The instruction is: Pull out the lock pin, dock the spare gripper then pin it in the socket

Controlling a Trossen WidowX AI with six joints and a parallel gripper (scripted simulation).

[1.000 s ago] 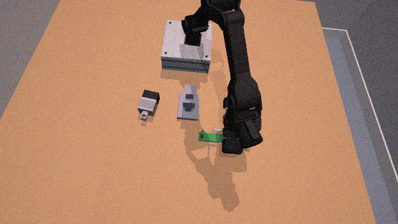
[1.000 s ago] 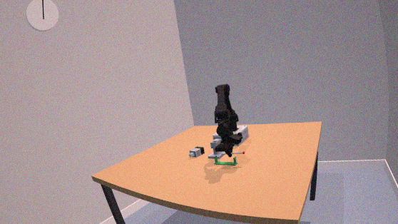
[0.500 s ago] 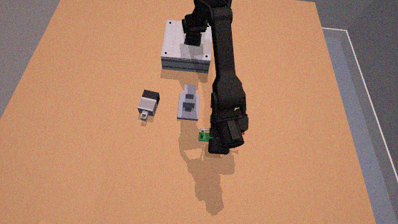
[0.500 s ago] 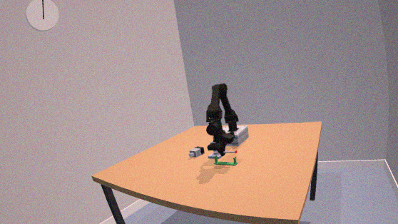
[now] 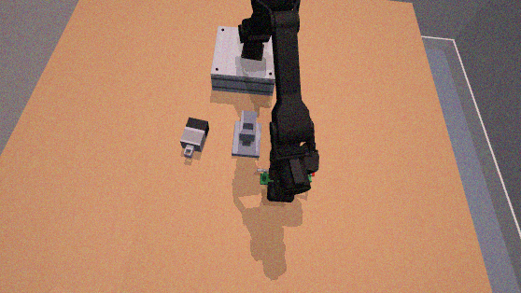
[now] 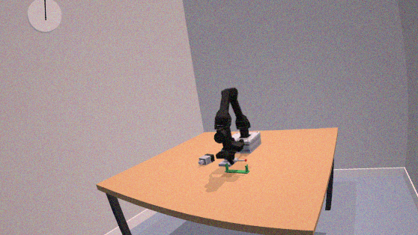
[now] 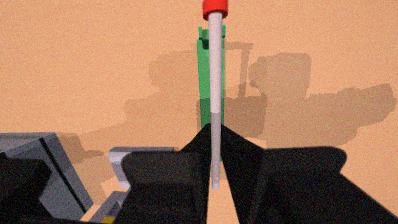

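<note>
Right now my gripper tip is 2 cm to the right of the green mount and 2 cm above it. The rest, counted from my gripper tip: spare gripper 25 cm to the right, 8 cm behind, 2 cm below.
</note>
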